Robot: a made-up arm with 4 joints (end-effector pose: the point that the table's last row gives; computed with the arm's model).
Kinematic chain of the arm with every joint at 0, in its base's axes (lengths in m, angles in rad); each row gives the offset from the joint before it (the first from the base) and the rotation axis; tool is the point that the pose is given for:
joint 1: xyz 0 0 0.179 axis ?
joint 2: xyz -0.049 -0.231 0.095 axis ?
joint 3: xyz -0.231 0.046 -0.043 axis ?
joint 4: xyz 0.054 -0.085 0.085 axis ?
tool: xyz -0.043 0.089 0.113
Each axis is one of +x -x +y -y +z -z.
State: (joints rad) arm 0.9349 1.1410 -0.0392 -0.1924
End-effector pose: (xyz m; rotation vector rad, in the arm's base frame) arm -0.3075 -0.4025 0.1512 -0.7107 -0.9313 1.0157
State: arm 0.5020 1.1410 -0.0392 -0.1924
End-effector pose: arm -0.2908 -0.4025 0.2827 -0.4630 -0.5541 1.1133
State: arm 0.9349 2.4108 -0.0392 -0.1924
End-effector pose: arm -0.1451 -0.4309 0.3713 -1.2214 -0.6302 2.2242
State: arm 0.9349 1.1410 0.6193 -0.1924
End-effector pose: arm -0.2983 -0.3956 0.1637 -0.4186 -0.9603 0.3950
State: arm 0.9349 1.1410 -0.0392 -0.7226
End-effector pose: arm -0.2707 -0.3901 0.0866 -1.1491 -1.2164 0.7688
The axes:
joint 1: -y
joint 2: +z
joint 3: -z
joint 4: +x

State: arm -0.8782 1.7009 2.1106 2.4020
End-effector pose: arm -0.0052 -0.6785 0.3630 2.0104 -0.0537 -1.1496
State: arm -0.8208 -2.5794 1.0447 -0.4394
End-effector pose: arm 0.2435 -0.1803 0.2131 0.8777 -0.2684 2.3640
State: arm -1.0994 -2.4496 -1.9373 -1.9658
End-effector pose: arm 0.0830 -0.1374 0.0412 -1.9706 1.1932 0.7800
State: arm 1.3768 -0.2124 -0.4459 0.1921
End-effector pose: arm -0.3081 -0.1535 -0.0152 -0.0002 -1.3433 0.3254
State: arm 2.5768 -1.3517 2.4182 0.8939
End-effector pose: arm -0.1532 0.1059 -0.0520 -1.9251 -0.3747 0.8990
